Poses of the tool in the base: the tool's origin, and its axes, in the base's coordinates. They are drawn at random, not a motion.
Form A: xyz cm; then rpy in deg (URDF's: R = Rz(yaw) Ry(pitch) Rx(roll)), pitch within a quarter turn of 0, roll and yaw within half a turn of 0.
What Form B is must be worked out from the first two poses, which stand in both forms.
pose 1, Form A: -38.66, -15.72, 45.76, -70.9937, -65.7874, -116.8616
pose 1, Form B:
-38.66, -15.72, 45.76
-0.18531, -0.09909, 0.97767
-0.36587, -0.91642, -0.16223
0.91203, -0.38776, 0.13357

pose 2, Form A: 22.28, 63.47, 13.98, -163.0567, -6.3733, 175.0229
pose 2, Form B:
22.28, 63.47, 13.98
-0.99007, 0.05076, -0.13107
0.08622, 0.95579, -0.28111
0.11101, -0.28962, -0.95068

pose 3, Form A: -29.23, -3.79, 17.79, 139.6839, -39.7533, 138.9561
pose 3, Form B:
-29.23, -3.79, 17.79
-0.57984, 0.81273, 0.05710
0.50483, 0.30339, 0.80815
0.63948, 0.49742, -0.58620

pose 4, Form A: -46.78, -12.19, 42.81, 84.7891, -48.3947, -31.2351
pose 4, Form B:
-46.78, -12.19, 42.81
0.56775, -0.58961, -0.57447
-0.34432, 0.46379, -0.81630
0.74774, 0.66125, 0.06031

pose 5, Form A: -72.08, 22.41, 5.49, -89.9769, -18.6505, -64.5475
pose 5, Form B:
-72.08, 22.41, 5.49
0.40719, 0.13780, 0.90289
-0.85553, -0.28858, 0.42988
0.31979, -0.94749, 0.00038

